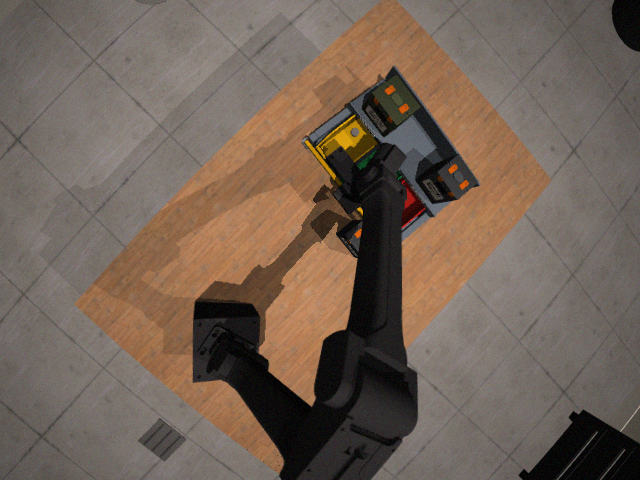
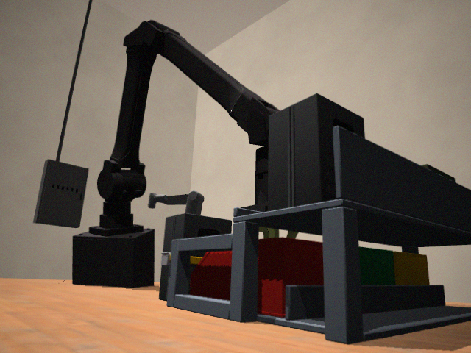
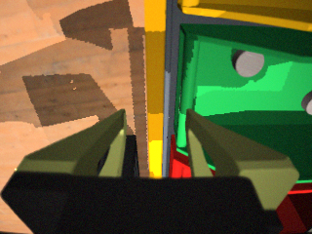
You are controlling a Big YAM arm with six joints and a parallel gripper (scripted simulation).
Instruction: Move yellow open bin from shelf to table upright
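My gripper is now 10 mm above the thin yellow rod. Also, from my hand: red bin 140 mm to the right, 70 mm ahead, 20 mm below; green bin 100 mm ahead, 30 mm to the right, 20 mm below; yellow open bin 130 mm ahead, 80 mm to the left, 20 mm below.
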